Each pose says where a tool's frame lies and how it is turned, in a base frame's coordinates. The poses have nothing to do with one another.
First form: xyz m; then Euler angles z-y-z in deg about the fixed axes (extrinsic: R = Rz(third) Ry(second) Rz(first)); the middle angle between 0 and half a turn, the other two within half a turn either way.
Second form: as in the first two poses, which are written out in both.
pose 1, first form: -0.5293 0.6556 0.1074 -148.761 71.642 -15.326
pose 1, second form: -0.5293 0.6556 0.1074 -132.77 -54.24 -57.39
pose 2, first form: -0.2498 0.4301 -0.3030 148.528 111.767 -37.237
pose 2, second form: -0.2498 0.4301 -0.3030 21.56 -52.38 127.41
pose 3, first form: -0.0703 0.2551 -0.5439 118.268 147.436 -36.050
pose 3, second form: -0.0703 0.2551 -0.5439 29.57 -14.77 150.64
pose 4, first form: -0.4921 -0.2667 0.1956 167.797 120.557 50.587
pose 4, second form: -0.4921 -0.2667 0.1956 73.63 -57.32 160.30
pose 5, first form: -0.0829 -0.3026 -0.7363 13.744 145.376 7.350
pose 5, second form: -0.0829 -0.3026 -0.7363 170.80 33.50 170.68
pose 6, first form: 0.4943 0.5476 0.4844 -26.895 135.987 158.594
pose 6, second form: 0.4943 0.5476 0.4844 13.79 38.29 -156.39
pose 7, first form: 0.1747 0.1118 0.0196 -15.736 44.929 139.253
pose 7, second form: 0.1747 0.1118 0.0196 117.55 42.83 -15.14
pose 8, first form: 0.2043 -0.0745 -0.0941 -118.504 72.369 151.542
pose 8, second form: 0.2043 -0.0745 -0.0941 52.20 -27.05 -70.12
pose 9, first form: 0.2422 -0.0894 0.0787 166.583 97.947 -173.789
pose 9, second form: 0.2422 -0.0894 0.0787 -113.88 -74.44 121.03
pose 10, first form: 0.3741 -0.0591 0.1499 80.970 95.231 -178.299
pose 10, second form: 0.3741 -0.0591 0.1499 -87.47 8.99 95.30
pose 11, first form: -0.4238 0.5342 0.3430 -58.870 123.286 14.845
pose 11, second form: -0.4238 0.5342 0.3430 -93.49 25.61 -127.49
